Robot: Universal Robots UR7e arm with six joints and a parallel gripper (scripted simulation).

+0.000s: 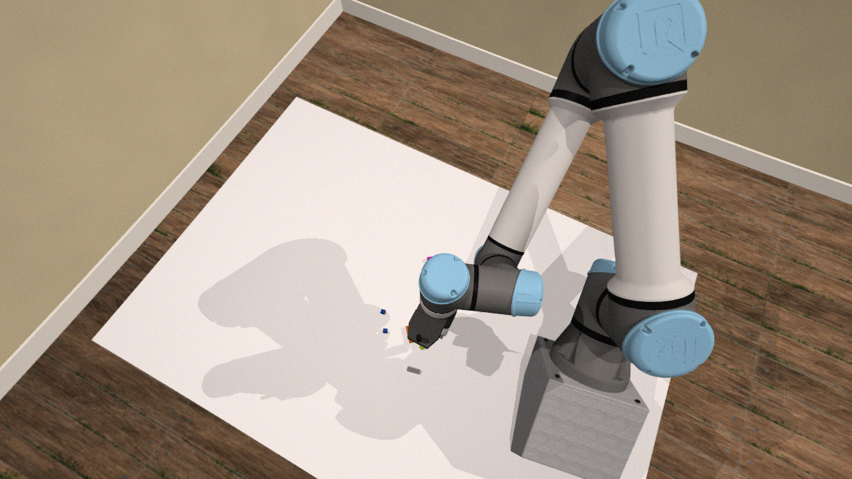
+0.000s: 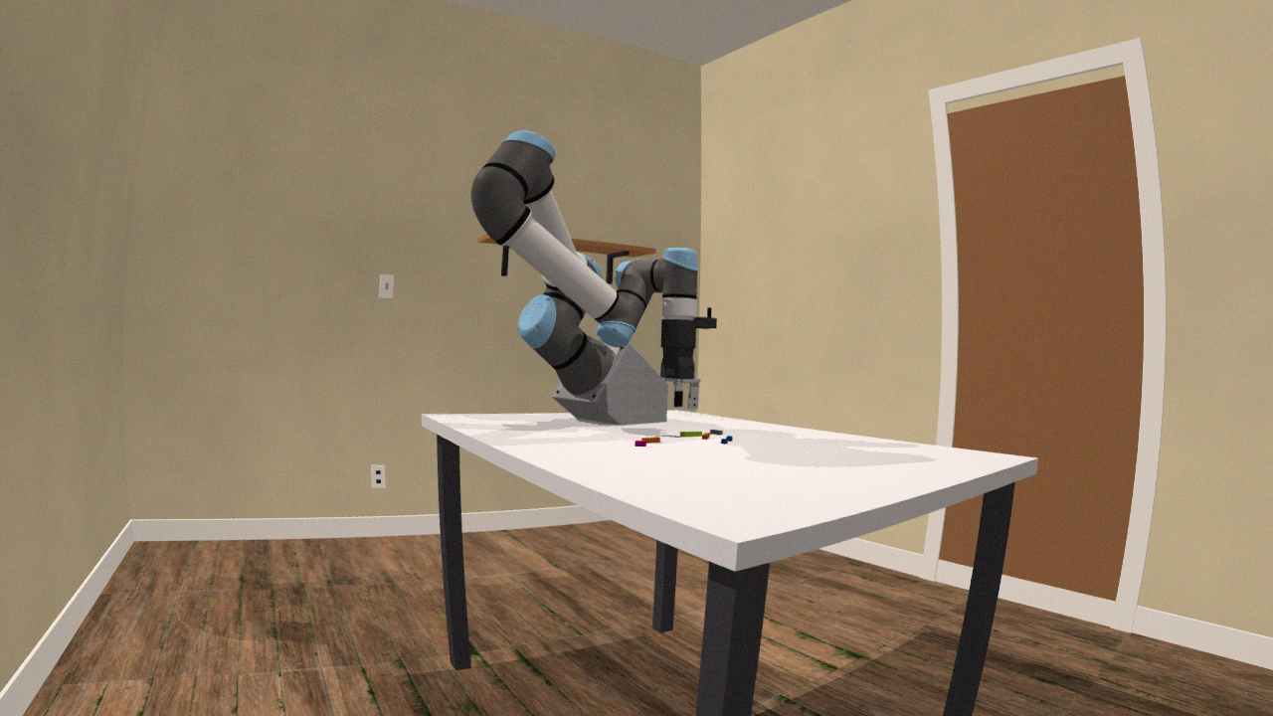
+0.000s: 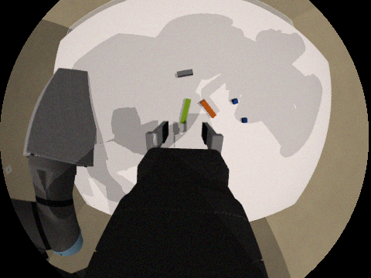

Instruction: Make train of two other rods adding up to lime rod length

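Right now my hand is 2 cm to the right of the lime rod and 8 cm above it. Also, from my hand: magenta rod 7 cm ahead, 18 cm to the right, 8 cm below; then grey rod 10 cm to the left, 8 cm below.
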